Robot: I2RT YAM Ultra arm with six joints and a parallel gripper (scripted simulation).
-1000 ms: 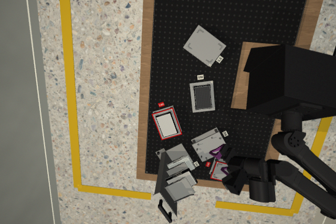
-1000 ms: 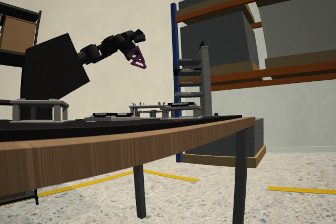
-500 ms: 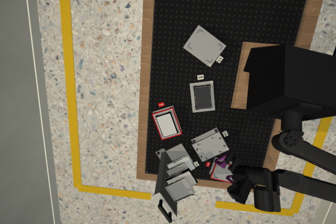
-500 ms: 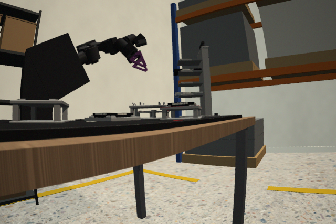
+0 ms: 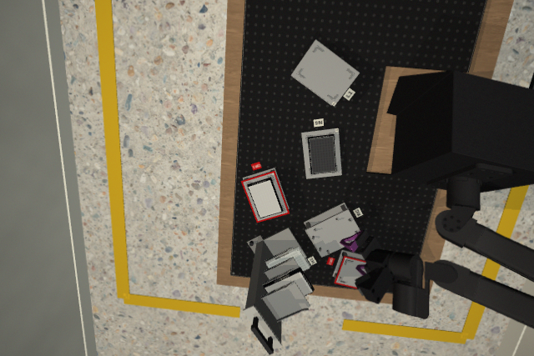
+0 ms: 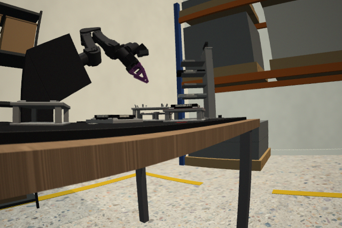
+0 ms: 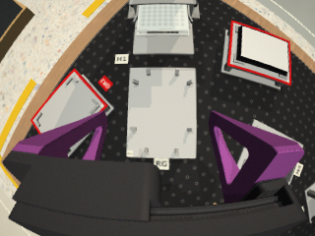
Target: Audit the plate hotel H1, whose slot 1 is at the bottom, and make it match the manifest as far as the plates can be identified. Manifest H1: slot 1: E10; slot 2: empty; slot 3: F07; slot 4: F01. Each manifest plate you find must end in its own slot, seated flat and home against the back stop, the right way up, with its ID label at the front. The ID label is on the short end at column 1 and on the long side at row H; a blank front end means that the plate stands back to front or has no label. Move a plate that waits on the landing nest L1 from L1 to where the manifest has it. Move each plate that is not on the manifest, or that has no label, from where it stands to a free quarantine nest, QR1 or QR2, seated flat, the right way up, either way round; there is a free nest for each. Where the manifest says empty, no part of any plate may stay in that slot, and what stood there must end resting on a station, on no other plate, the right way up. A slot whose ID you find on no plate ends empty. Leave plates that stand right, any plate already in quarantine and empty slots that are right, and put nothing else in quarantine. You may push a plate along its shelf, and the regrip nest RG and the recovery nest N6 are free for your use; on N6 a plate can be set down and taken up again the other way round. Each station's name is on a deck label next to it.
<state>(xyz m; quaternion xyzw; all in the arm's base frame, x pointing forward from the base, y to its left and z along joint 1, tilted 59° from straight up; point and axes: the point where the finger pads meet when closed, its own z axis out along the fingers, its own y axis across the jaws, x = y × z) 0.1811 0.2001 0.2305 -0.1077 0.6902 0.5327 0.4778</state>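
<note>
My gripper is now 2 cm short of the regrip nest RG, 2 cm to the right of it and 13 cm above it. The rest, counted from my hand: quarantine nest QR2: 12 cm behind, 17 cm to the left, 15 cm below; H1 deck label: 6 cm ahead, 18 cm to the left, 19 cm below; white well plate: 16 cm ahead, 13 cm to the left, 8 cm below.
</note>
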